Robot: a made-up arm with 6 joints. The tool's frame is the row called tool.
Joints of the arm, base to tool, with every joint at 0 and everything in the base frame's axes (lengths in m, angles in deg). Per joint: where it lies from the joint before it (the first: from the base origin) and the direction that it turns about. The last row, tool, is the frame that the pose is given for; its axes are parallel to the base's.
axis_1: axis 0 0 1 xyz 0.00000 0.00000 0.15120
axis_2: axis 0 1 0 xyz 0.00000 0.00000 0.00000
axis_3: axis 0 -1 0 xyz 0.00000 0.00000 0.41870
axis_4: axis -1 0 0 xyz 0.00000 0.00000 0.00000
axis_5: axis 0 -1 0 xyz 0.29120 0.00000 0.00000
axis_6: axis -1 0 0 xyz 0.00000 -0.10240 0.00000
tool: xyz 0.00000 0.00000 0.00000
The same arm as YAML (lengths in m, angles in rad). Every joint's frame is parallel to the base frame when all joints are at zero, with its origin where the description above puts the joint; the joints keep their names.
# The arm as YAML. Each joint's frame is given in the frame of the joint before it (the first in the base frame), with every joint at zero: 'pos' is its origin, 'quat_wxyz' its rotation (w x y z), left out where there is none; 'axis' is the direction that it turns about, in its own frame. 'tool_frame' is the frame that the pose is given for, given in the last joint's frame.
length_unit: m
angle_unit: rad
joints:
  - joint: axis_1
    pos: [0.0, 0.0, 0.1512]
    axis: [0.0, 0.0, 1.0]
  - joint: axis_2
    pos: [0.0, 0.0, 0.0]
    axis: [0.0, 1.0, 0.0]
  - joint: axis_3
    pos: [0.0, 0.0, 0.4187]
    axis: [0.0, -1.0, 0.0]
  - joint: axis_4
    pos: [0.0, 0.0, 0.0]
    axis: [-1.0, 0.0, 0.0]
  - joint: axis_5
    pos: [0.2912, 0.0, 0.0]
    axis: [0.0, -1.0, 0.0]
  - joint: axis_6
    pos: [0.0, -0.1024, 0.0]
    axis: [-1.0, 0.0, 0.0]
tool_frame:
  pos: [0.0, 0.0, 0.0]

